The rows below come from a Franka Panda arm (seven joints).
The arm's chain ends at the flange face. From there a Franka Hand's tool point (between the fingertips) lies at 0.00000 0.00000 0.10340 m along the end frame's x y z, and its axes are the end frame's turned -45 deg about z.
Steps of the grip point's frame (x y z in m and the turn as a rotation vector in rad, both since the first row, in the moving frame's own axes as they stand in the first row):
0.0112, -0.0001, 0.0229, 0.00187, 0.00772, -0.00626
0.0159, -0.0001, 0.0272, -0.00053, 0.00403, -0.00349
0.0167, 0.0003, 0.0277, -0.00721, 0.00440, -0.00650
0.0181, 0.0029, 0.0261, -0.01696, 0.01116, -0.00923
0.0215, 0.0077, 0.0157, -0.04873, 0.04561, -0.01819
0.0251, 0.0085, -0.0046, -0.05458, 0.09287, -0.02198
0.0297, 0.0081, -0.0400, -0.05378, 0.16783, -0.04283
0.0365, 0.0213, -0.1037, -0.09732, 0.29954, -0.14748
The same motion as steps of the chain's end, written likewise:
0.0074, -0.0073, 0.0229, 0.00678, 0.00414, -0.00626
0.0108, -0.0111, 0.0272, 0.00247, 0.00322, -0.00349
0.0112, -0.0118, 0.0277, -0.00199, 0.00821, -0.00650
0.0128, -0.0112, 0.0261, -0.00410, 0.01988, -0.00923
0.0138, -0.0099, 0.0159, -0.00221, 0.06671, -0.01819
0.0130, -0.0088, -0.0040, 0.02708, 0.10426, -0.02198
0.0108, -0.0066, -0.0384, 0.08065, 0.15670, -0.04283
0.0135, 0.0059, -0.0986, 0.14299, 0.28062, -0.14748

